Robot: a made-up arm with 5 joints.
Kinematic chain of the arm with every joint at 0, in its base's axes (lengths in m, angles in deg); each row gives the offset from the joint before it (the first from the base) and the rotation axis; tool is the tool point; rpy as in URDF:
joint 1: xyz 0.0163 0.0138 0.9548 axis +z
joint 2: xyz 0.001 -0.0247 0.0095 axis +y
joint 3: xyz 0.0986 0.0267 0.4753 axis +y
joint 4: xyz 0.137 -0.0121 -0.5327 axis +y
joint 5: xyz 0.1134 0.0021 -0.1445 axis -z
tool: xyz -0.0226 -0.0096 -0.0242 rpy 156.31 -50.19 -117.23
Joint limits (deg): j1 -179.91..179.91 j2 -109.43..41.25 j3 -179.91..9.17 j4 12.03..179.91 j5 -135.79..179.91
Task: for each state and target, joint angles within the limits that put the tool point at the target. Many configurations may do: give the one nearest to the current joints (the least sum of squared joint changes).
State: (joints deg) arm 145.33 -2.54 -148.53 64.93 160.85
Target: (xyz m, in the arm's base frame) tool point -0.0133 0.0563 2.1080
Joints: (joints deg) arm 118.82 -22.94 -146.26 84.24 169.80
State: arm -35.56 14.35 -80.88 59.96 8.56
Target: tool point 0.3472 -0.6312 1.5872
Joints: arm -61.70 -6.85 -91.61 59.48 7.77
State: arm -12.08 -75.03 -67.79 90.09 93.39
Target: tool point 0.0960 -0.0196 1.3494
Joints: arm -32.45 -82.83 -35.13 105.70 89.85
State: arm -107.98 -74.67 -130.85 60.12 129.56
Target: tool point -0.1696 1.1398 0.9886
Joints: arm -79.82 -109.43 -154.55 84.53 125.23
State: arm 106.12 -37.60 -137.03 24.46 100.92
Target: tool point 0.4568 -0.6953 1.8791
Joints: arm 122.98 -54.79 -152.81 19.79 114.38
